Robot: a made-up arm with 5 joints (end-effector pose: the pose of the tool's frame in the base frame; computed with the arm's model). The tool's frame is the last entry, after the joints.
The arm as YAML. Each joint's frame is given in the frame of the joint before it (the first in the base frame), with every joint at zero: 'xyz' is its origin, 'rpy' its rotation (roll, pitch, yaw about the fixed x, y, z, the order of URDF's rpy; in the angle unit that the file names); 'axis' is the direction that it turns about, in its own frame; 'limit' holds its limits. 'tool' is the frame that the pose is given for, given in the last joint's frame.
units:
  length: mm
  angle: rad
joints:
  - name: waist
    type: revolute
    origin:
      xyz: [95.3, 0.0, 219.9]
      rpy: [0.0, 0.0, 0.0]
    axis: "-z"
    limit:
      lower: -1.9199
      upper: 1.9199
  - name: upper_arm
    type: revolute
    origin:
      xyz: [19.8, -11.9, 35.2]
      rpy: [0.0, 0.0, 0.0]
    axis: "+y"
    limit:
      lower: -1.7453
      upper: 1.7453
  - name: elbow
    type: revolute
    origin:
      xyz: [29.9, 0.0, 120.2]
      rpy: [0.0, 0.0, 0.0]
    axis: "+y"
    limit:
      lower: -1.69
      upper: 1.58
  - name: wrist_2
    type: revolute
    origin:
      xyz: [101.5, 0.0, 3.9]
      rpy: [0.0, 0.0, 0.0]
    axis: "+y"
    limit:
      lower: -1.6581
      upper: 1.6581
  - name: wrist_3
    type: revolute
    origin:
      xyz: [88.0, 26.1, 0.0]
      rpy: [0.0, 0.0, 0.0]
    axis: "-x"
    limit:
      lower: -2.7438
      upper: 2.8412
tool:
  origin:
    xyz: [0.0, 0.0, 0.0]
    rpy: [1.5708, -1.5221, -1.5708]
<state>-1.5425 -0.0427 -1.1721 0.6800 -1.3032</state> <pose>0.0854 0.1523 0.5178 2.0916 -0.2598 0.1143</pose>
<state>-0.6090 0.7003 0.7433 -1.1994 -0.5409</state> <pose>0.2695 0.1388 0.2063 0.7483 -1.0954 0.0165</pose>
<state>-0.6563 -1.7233 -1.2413 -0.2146 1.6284</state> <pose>-0.1448 -0.1670 0.2771 0.8142 1.6363 1.7065</pose>
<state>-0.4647 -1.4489 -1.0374 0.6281 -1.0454</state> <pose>-0.0931 -0.0786 0.4425 -2.0140 2.0384 -0.1283</pose>
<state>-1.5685 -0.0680 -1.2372 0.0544 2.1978</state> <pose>0.0813 0.0921 0.5596 0.8631 2.8890 -0.4665</pose>
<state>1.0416 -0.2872 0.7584 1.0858 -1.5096</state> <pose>0.1620 -0.0859 0.2483 0.0048 -0.0180 -2.5998</pose>
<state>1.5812 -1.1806 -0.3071 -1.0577 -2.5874</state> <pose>0.1110 0.1481 0.4794 1.2173 -2.0898 1.1006</pose>
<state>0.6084 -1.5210 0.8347 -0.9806 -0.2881</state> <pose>0.0778 0.0295 0.4459 0.4136 3.0272 -0.0669</pose>
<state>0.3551 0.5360 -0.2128 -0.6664 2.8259</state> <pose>0.3696 -0.0866 0.3442 -2.2817 -0.0106 1.5048</pose>
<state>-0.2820 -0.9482 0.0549 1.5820 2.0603</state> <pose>0.1568 0.0326 0.3751 -0.8326 -0.7099 2.1127</pose>
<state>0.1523 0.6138 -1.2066 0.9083 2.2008</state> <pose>0.3734 -0.0283 0.3688 -1.3342 -0.5936 1.6936</pose>
